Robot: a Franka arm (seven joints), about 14 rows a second.
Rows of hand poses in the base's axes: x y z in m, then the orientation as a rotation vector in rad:
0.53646 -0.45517 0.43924 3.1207 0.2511 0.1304
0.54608 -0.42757 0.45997 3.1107 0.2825 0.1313
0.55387 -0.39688 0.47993 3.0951 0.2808 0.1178
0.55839 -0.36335 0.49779 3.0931 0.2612 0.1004
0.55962 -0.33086 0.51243 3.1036 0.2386 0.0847
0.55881 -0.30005 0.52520 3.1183 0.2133 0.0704
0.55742 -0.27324 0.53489 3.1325 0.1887 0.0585
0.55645 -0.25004 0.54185 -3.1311 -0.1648 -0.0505
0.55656 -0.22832 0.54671 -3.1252 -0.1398 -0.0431
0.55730 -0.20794 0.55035 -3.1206 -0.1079 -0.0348
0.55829 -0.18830 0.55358 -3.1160 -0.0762 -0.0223
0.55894 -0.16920 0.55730 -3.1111 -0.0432 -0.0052
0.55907 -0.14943 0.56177 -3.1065 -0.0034 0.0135
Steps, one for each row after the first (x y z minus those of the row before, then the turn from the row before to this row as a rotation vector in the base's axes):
0.00962 0.02760 0.02073 -0.0080 -0.0013 0.0202
0.00779 0.03069 0.01996 -0.0169 0.0067 -0.0009
0.00452 0.03353 0.01786 -0.0048 0.0105 -0.0128
0.00123 0.03249 0.01464 0.0078 0.0107 -0.0149
-0.00081 0.03081 0.01277 0.0122 0.0101 -0.0166
-0.00139 0.02681 0.00969 0.0122 0.0085 -0.0160
-0.00097 0.02320 0.00696 0.0086 0.0056 -0.0150
0.00011 0.02172 0.00486 0.0072 0.0051 -0.0156
0.00074 0.02038 0.00364 0.0060 0.0057 -0.0202
0.00099 0.01964 0.00323 0.0056 0.0084 -0.0201
0.00065 0.01910 0.00372 0.0055 0.0114 -0.0210
0.00013 0.01977 0.00447 0.0047 0.0125 -0.0254

